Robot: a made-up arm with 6 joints. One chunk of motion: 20 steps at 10 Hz.
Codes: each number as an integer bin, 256 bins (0 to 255) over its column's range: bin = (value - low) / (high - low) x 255, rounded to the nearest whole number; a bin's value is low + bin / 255 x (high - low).
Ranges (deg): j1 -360.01..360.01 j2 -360.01..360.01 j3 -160..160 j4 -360.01..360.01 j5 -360.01..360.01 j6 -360.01..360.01
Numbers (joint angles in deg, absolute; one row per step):
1: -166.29 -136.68 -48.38 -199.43 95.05 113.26
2: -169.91 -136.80 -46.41 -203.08 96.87 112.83
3: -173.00 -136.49 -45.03 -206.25 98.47 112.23
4: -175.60 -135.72 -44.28 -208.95 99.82 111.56
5: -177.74 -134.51 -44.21 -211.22 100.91 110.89
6: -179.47 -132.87 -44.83 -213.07 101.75 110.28
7: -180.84 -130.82 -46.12 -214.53 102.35 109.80
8: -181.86 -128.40 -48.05 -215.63 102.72 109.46
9: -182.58 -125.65 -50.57 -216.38 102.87 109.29
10: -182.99 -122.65 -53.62 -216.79 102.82 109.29
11: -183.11 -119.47 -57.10 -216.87 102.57 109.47
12: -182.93 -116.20 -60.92 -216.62 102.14 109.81
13: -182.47 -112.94 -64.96 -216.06 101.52 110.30
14: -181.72 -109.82 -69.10 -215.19 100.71 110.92
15: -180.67 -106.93 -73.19 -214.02 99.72 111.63
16: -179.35 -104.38 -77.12 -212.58 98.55 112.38
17: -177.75 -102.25 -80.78 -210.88 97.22 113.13
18: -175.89 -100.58 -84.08 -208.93 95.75 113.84
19: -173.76 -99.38 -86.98 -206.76 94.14 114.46
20: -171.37 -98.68 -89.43 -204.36 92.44 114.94
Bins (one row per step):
1: 69 79 89 57 161 168
2: 67 79 91 56 162 167
3: 66 79 92 54 162 167
4: 65 79 92 53 163 167
5: 65 80 92 53 163 167
6: 64 80 92 52 164 167
7: 63 81 91 52 164 166
8: 63 82 89 51 164 166
9: 63 83 87 51 164 166
10: 63 84 85 51 164 166
11: 63 85 82 51 164 166
12: 63 86 79 51 164 166
13: 63 88 76 51 163 167
14: 63 89 72 51 163 167
15: 64 90 69 52 163 167
16: 64 91 66 52 162 167
17: 65 91 63 53 162 168
18: 65 92 60 54 161 168
19: 66 92 58 54 161 168
20: 67 93 56 55 160 168

